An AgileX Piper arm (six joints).
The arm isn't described. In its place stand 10 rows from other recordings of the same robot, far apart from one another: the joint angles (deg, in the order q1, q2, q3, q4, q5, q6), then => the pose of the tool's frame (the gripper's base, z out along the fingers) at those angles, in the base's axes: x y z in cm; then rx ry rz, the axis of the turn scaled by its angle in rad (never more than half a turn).
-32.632, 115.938, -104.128, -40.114, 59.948, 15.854 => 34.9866 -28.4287 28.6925 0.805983 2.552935 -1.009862
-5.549, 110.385, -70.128, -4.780, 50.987, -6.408 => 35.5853 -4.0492 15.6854 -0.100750 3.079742 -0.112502
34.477, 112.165, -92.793, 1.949, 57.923, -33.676 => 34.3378 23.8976 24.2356 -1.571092 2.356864 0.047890
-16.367, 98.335, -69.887, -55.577, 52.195, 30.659 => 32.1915 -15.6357 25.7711 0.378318 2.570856 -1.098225
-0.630, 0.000, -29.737, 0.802, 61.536, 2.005 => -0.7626 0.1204 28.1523 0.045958 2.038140 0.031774
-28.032, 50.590, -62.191, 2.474, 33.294, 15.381 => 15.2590 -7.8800 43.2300 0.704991 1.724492 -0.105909
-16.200, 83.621, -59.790, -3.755, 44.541, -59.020 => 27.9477 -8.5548 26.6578 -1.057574 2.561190 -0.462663
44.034, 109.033, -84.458, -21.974, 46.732, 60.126 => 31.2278 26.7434 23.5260 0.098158 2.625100 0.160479
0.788, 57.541, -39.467, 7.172, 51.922, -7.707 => 16.8687 1.1264 26.4758 -0.125181 2.694389 0.119759
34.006, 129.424, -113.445, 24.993, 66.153, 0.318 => 37.9288 29.8312 20.9369 -0.669978 2.896205 0.701781
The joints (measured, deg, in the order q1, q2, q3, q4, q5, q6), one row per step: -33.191 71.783 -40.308 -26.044 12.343 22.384; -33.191 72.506 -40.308 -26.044 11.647 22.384; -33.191 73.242 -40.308 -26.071 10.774 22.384; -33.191 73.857 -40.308 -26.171 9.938 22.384; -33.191 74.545 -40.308 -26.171 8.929 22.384; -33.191 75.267 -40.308 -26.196 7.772 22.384; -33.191 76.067 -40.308 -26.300 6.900 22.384; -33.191 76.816 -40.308 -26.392 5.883 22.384; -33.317 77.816 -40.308 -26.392 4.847 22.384; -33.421 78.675 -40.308 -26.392 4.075 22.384
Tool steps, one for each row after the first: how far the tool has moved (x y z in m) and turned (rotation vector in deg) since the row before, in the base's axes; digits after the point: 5 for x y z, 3 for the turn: 0.00219 -0.00086 -0.00246 0.169 0.006 0.273; 0.00239 -0.00086 -0.00235 0.102 -0.124 0.352; 0.00209 -0.00071 -0.00186 -0.002 -0.161 0.372; 0.00241 -0.00074 -0.00204 0.061 -0.300 0.390; 0.00260 -0.00075 -0.00205 0.020 -0.391 0.456; 0.00239 -0.00086 -0.00275 0.098 -0.043 0.385; 0.00243 -0.00076 -0.00239 0.041 -0.221 0.434; 0.00250 -0.00149 -0.00360 0.244 -0.074 0.264; 0.00198 -0.00125 -0.00326 0.248 0.037 0.184
